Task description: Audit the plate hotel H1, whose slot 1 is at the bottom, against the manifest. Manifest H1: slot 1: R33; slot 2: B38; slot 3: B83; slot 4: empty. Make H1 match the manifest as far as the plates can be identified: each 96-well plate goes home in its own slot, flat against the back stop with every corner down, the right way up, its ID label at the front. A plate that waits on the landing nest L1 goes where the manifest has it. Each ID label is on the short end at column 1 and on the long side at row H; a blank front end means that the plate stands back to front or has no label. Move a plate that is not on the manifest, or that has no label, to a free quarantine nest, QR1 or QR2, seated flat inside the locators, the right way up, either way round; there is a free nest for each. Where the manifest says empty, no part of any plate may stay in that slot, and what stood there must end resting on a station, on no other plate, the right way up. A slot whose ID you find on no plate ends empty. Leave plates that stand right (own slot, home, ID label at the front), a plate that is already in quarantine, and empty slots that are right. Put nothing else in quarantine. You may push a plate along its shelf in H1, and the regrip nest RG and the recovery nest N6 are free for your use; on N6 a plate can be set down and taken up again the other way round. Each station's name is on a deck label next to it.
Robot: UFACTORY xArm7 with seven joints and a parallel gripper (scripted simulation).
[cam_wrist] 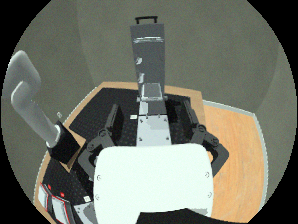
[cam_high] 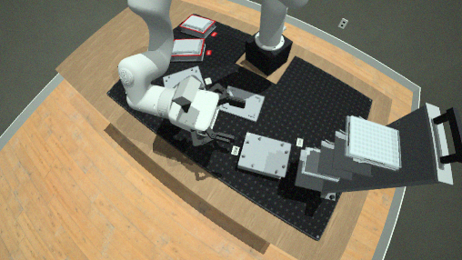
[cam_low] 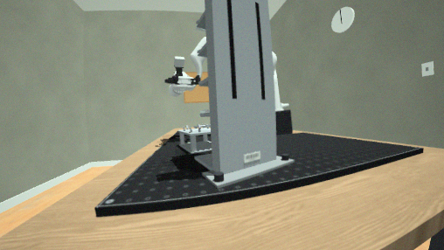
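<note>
Right now my hand is 140 mm past the white 96-well plate, 250 mm to the right of it and 80 mm below it. Round my hand: grey plate (140 mm behind, 250 mm to the left, 160 mm below); then red-edged quarantine nest (360 mm behind, 630 mm to the right, 240 mm below); then plate hotel H1 (170 mm behind, 320 mm to the left, 60 mm below).
</note>
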